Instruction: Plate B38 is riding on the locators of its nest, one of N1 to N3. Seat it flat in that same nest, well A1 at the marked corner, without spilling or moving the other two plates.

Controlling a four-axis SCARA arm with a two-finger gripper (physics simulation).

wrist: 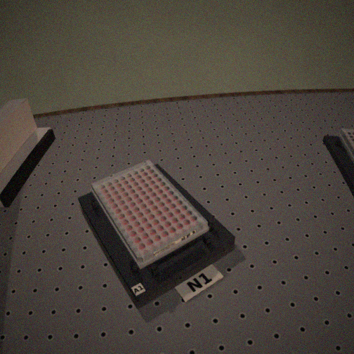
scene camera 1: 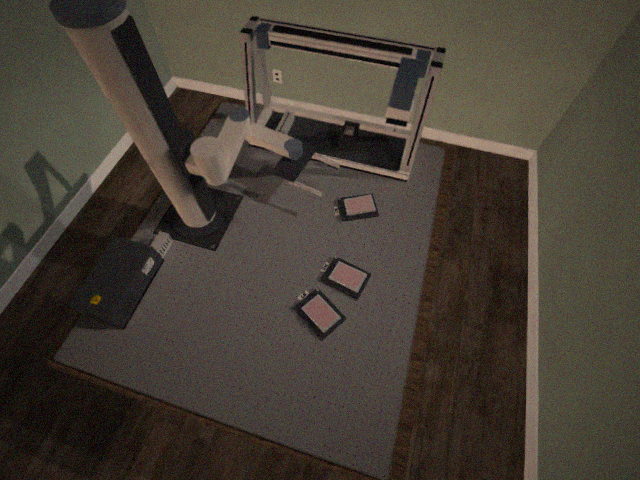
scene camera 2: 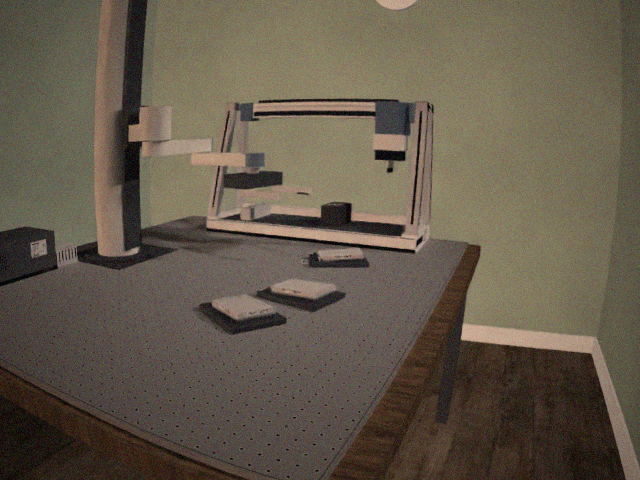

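Observation:
Nest N1 (wrist: 112, 255) with its plate (scene camera 1: 359, 205) (scene camera 2: 339, 253) (wrist: 150, 212) is at the back, nearest the gantry. The plate's edges look out of line with the nest, and the plate sits high at its label side in the wrist view. Its A1 tag (wrist: 138, 289) is at the near left corner. The middle plate (scene camera 1: 347, 276) (scene camera 2: 303, 288) and the front plate (scene camera 1: 321, 313) (scene camera 2: 243, 306) lie in dark nests. Plate names are unreadable. My gripper (scene camera 1: 329, 180) (scene camera 2: 294, 194) is open and empty, well above the table, left of N1 in the scene views. One finger (wrist: 27, 160) shows at the wrist view's left.
A gantry frame (scene camera 1: 341, 38) (scene camera 2: 315, 108) stands at the back with a dark block (scene camera 2: 336, 212) on its deck. A dark control box (scene camera 1: 118, 284) (scene camera 2: 25, 253) is beside the arm column (scene camera 1: 149, 124) (scene camera 2: 116, 155). Part of another nest (wrist: 340, 157) shows at the wrist view's right edge.

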